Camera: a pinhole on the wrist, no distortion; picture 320 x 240 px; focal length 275.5 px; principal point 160.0 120.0 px. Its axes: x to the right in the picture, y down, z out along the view. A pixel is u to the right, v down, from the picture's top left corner.
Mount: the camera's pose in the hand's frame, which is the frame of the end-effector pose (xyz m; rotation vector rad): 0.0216 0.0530 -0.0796 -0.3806 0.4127 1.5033
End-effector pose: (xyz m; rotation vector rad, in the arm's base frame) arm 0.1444 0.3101 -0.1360 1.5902 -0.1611 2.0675
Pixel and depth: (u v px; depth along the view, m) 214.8 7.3 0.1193
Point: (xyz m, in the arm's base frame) 0.0814 0.2182 -0.0353
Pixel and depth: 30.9 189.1 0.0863
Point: 0.1295 0.2526 -0.1170
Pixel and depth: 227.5 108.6 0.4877
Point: 0.1992 -0.1226 0.0900
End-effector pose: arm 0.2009 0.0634 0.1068 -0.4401 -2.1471 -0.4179
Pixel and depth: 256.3 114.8 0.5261
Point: 0.1829 0.6140 0.0497
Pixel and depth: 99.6 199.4 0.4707
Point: 0.0786 0.3912 -0.1651
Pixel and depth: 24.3 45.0 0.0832
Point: 0.1927 0.1264 0.1447
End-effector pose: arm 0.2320 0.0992 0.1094 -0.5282 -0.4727 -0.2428
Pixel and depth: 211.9 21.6 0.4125
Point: 0.4081 0.4750 0.2475
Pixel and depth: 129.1 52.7 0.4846
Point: 0.3080 0.4798 0.3634
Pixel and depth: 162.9 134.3 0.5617
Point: 0.2012 0.5956 0.2826
